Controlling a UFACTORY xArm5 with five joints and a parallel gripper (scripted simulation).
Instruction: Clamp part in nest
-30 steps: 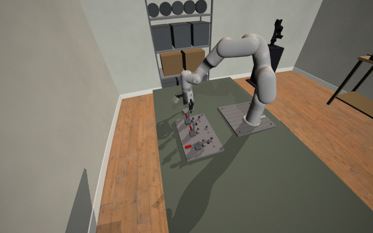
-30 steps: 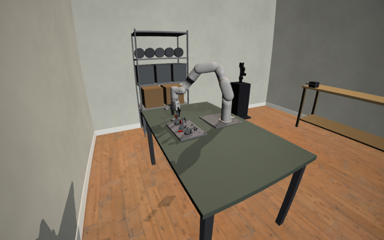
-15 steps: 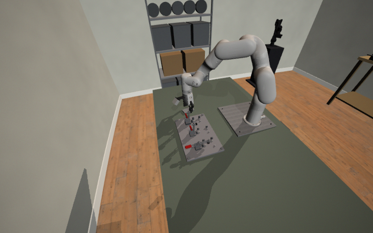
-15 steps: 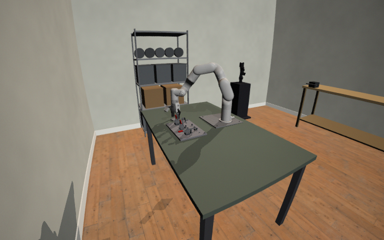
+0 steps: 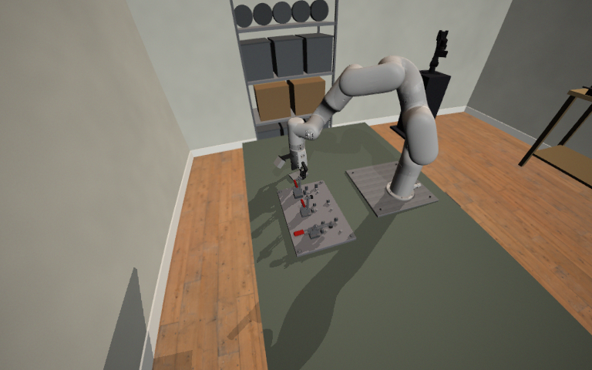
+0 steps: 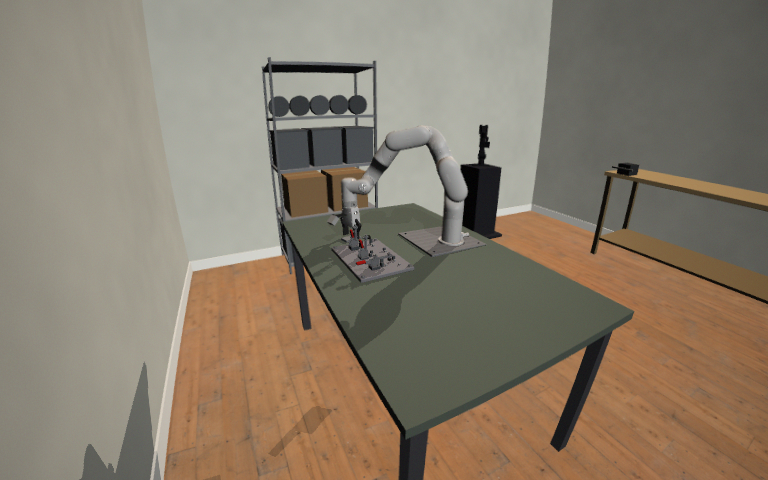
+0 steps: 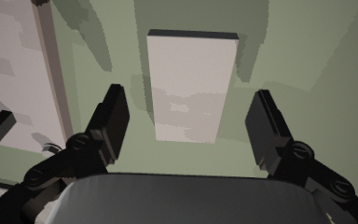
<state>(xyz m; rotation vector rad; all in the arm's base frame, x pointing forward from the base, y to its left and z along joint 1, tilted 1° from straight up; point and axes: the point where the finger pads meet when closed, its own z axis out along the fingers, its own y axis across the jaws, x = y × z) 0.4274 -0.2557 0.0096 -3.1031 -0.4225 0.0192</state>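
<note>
The part lies 2 cm below my hand. Also, from my hand: grey fixture plate: 1 cm ahead, 27 cm to the left, 1 cm below.
</note>
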